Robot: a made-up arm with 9 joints. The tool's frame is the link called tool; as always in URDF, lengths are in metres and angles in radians.
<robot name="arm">
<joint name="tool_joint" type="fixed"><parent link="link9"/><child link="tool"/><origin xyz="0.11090 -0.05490 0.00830" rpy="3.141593 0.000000 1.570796"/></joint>
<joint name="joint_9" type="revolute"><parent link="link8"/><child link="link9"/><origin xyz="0.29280 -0.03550 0.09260" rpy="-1.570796 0.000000 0.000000"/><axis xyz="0 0 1"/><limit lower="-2.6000" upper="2.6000" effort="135" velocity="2.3"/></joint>
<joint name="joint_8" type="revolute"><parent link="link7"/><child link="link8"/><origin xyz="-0.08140 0.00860 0.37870" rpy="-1.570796 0.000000 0.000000"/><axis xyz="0 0 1"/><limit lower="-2.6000" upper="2.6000" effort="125" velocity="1.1"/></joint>
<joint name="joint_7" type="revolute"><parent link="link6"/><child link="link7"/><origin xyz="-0.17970 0.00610 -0.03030" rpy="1.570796 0.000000 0.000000"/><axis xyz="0 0 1"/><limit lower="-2.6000" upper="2.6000" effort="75" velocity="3.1"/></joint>
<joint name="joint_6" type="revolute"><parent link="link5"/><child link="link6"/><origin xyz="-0.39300 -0.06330 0.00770" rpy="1.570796 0.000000 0.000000"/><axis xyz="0 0 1"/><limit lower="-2.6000" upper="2.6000" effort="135" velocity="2.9"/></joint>
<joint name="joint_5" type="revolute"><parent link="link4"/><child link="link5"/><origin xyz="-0.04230 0.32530 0.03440" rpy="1.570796 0.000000 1.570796"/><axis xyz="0 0 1"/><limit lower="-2.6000" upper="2.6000" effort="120" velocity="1.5"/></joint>
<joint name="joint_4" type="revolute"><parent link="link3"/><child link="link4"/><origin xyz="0.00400 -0.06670 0.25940" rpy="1.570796 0.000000 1.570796"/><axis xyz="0 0 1"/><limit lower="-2.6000" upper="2.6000" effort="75" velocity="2.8"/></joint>
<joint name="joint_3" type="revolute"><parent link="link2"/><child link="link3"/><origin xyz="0.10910 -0.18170 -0.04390" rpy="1.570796 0.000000 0.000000"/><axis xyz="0 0 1"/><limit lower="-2.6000" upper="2.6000" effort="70" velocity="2.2"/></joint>
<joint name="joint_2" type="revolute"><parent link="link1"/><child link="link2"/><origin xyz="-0.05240 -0.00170 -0.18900" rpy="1.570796 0.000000 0.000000"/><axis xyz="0 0 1"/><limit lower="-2.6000" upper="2.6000" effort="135" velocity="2"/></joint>
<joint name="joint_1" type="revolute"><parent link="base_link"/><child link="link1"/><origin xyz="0.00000 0.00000 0.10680" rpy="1.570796 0.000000 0.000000"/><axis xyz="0 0 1"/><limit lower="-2.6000" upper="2.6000" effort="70" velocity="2"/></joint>
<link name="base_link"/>
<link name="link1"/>
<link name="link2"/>
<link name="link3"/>
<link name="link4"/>
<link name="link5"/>
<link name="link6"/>
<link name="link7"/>
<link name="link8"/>
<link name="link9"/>
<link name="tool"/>
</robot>
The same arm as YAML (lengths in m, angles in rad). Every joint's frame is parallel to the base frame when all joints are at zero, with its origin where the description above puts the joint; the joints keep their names.
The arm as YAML. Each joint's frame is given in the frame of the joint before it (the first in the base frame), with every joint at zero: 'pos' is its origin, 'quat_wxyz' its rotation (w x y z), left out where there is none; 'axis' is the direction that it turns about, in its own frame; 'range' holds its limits. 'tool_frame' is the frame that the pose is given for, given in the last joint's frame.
length_unit: m
angle_unit: rad
joints:
  - joint: joint_1
    pos: [0.0, 0.0, 0.1068]
    axis: "-y"
    range: [-2.6, 2.6]
  - joint: joint_2
    pos: [-0.0524, 0.189, -0.0017]
    axis: "-z"
    range: [-2.6, 2.6]
  - joint: joint_3
    pos: [0.1091, 0.1817, 0.0439]
    axis: "+y"
    range: [-2.6, 2.6]
  - joint: joint_4
    pos: [0.004, 0.2594, 0.0667]
    axis: "+x"
    range: [-2.6, 2.6]
  - joint: joint_5
    pos: [0.0344, 0.3253, 0.0423]
    axis: "-z"
    range: [-2.6, 2.6]
  - joint: joint_6
    pos: [-0.0633, -0.393, -0.0077]
    axis: "-x"
    range: [-2.6, 2.6]
  - joint: joint_7
    pos: [0.0303, -0.1797, -0.0061]
    axis: "+z"
    range: [-2.6, 2.6]
  - joint: joint_8
    pos: [-0.0086, -0.0814, 0.3787]
    axis: "-x"
    range: [-2.6, 2.6]
  - joint: joint_9
    pos: [-0.0926, 0.2928, 0.0355]
    axis: "-z"
    range: [-2.6, 2.6]
tool_frame:
  pos: [-0.0549, 0.1109, -0.0083]
  quat_wxyz: [1.0, 0.0, 0.0, 0.0]

